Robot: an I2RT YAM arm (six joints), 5 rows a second.
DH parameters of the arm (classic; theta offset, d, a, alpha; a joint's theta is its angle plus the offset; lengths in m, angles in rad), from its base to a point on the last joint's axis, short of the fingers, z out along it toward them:
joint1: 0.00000 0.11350 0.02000 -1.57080
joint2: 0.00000 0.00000 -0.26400 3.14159
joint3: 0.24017 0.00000 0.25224 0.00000
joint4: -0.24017 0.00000 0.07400 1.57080
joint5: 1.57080 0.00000 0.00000 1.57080
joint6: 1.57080 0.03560 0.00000 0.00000
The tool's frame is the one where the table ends.
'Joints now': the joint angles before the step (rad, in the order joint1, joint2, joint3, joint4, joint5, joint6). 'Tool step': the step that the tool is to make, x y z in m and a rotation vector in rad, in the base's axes. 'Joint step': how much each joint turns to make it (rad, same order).
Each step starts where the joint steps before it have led.
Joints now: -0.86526, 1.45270, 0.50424, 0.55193, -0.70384, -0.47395
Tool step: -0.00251, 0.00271, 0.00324, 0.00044, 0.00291, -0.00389
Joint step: -0.00015, -0.02848, -0.00520, -0.02577, 0.00420, -0.00043
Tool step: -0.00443, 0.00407, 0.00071, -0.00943, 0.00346, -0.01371
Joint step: -0.00123, -0.03055, -0.02071, -0.00757, 0.01489, -0.00419
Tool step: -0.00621, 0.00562, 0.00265, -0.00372, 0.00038, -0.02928
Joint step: -0.00136, -0.04980, -0.02635, -0.01435, 0.02684, 0.01045
